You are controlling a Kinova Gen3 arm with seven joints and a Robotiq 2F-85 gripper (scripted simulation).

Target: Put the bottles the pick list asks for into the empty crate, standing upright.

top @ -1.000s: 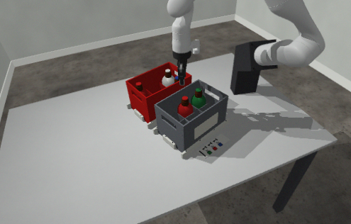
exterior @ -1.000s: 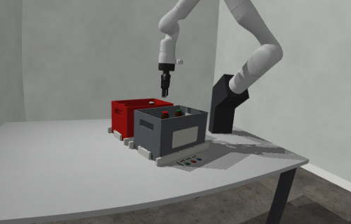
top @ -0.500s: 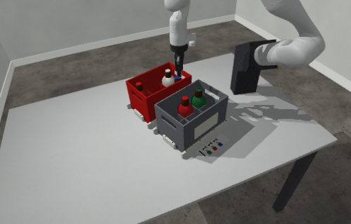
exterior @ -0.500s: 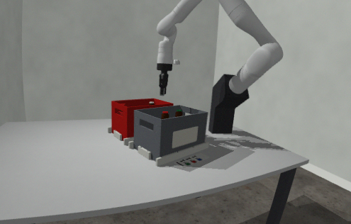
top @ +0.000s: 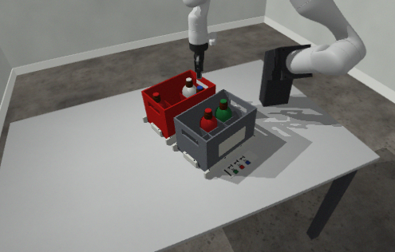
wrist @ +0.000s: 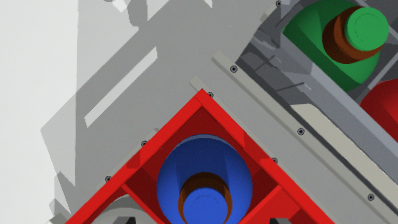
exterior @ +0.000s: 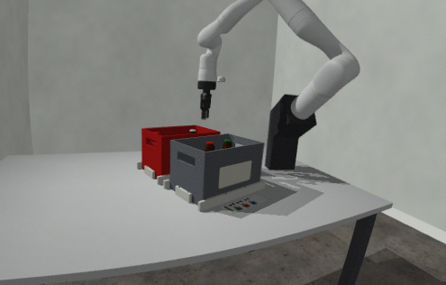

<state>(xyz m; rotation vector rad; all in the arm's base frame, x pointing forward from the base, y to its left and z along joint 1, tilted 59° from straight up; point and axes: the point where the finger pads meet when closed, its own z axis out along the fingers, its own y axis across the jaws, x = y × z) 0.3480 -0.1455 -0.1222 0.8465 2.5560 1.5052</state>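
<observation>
Right now my hand is 15 cm above the blue-label bottle. From my hand the other things lie so: red crate (16 cm below, 10 cm ahead, 1 cm to the right); then white-label bottle (15 cm below, 8 cm to the right, 3 cm ahead); then green-label bottle (15 cm below, 14 cm to the left, 5 cm behind).
</observation>
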